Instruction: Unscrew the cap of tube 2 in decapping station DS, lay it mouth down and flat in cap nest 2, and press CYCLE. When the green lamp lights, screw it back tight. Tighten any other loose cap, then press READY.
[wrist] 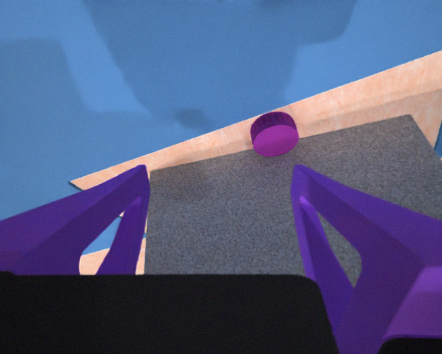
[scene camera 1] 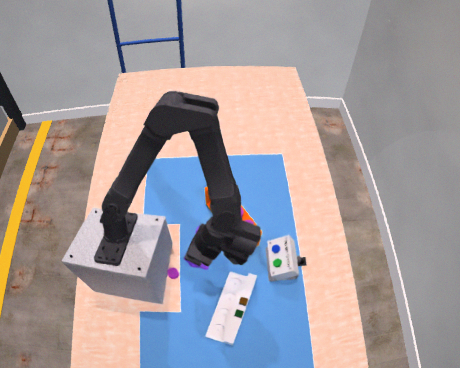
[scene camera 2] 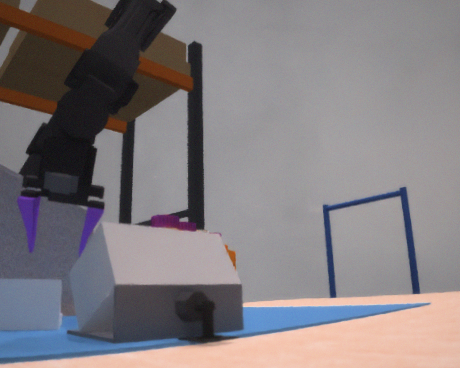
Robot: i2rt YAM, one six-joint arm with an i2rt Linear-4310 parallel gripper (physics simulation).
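Frame: origin at the arm's base, x back, y left, z down, level; centimetres.
Where they show: gripper, fingertip midpoint: (wrist: 220,177) (scene camera 1: 195,256) (scene camera 2: 55,254); arm's base at its link origin: (scene camera 1: 117,237).
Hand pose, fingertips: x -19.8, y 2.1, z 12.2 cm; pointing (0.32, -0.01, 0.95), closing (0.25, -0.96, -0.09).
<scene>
Each offset is from my fingertips to the top centre of the thing. Level surfaces: height alone.
My gripper (scene camera 1: 197,250) (scene camera 2: 56,253) (wrist: 220,177) is open and empty, its purple fingers apart above the mat, near the base block. A loose magenta cap {dx +7.2, dy -3.1, dz +7.4 cm} (scene camera 1: 173,273) (wrist: 275,135) lies beside the block, beyond the fingertips in the wrist view. The orange tube rack {dx -9.4, dy +15.8, dz -1.8 cm} (scene camera 1: 207,196) (scene camera 2: 230,257) is mostly hidden by the arm in scene camera 1; magenta caps {dx -14.0, dy +9.6, dz -3.6 cm} (scene camera 2: 165,221) show over the control box. The white nest board {dx -11.0, dy -12.7, dz +3.1 cm} (scene camera 1: 232,330) (scene camera 2: 30,305) has no cap visible on it; its green lamp {dx -13.2, dy -15.3, dz +3.1 cm} (scene camera 1: 239,314) looks dark. The control box {dx -25.4, dy +2.9, dz +0.1 cm} (scene camera 1: 287,270) (scene camera 2: 170,260) has blue and green buttons.
The grey base block (scene camera 1: 145,240) (wrist: 220,225) carries the arm at the left of the blue mat {dz +8.5 cm} (scene camera 1: 265,180). The control box stands right of the nest board. A shelf rack (scene camera 2: 196,135) and a blue frame (scene camera 1: 150,41) (scene camera 2: 365,198) stand beyond the table.
</scene>
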